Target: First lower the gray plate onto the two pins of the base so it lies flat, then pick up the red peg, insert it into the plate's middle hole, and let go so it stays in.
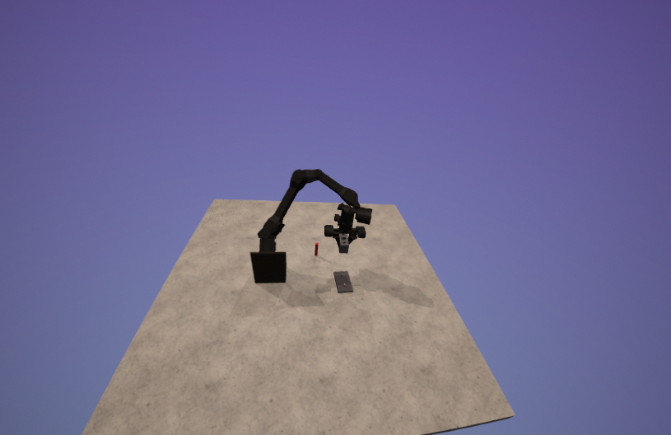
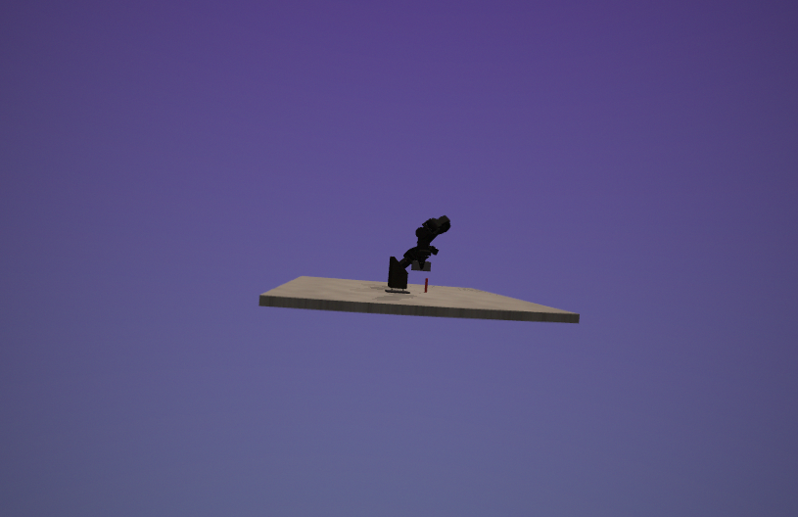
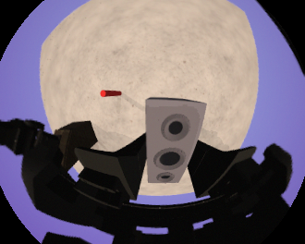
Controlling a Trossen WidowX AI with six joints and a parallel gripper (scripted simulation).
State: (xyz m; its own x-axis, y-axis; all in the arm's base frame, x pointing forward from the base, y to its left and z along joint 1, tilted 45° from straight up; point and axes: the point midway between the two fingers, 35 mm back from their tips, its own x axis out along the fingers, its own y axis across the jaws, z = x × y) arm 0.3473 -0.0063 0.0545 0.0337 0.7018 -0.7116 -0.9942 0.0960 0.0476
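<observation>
Right now my gripper tip is 11 cm past the red peg, 7 cm to the right of it and 9 cm above it. The rest, counted from my gripper tip: gray plate: 3 cm above.
</observation>
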